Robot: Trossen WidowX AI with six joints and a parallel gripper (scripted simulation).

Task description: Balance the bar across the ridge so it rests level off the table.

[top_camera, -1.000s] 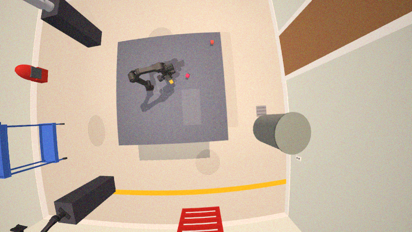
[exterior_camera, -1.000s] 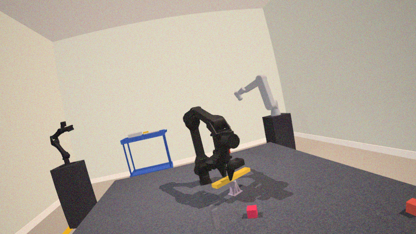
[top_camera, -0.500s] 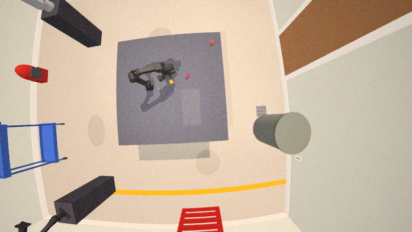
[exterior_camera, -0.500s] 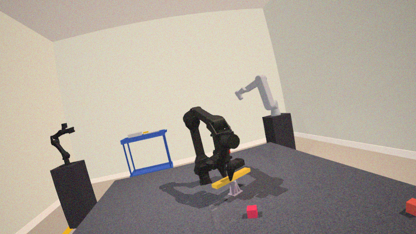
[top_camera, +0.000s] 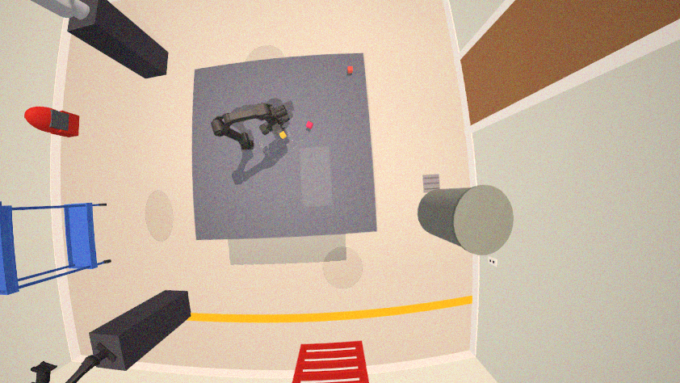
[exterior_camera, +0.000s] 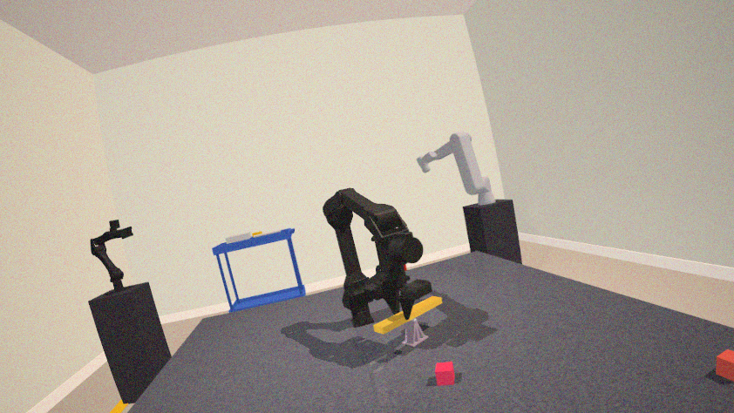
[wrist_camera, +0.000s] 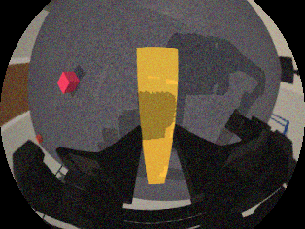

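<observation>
Now: gripper tip 2 cm to the right of the bar and 1 cm past it. The rest, counted from my gripper tip: pink cube 20 cm ahead, 6 cm below, 2 cm to the left.
</observation>
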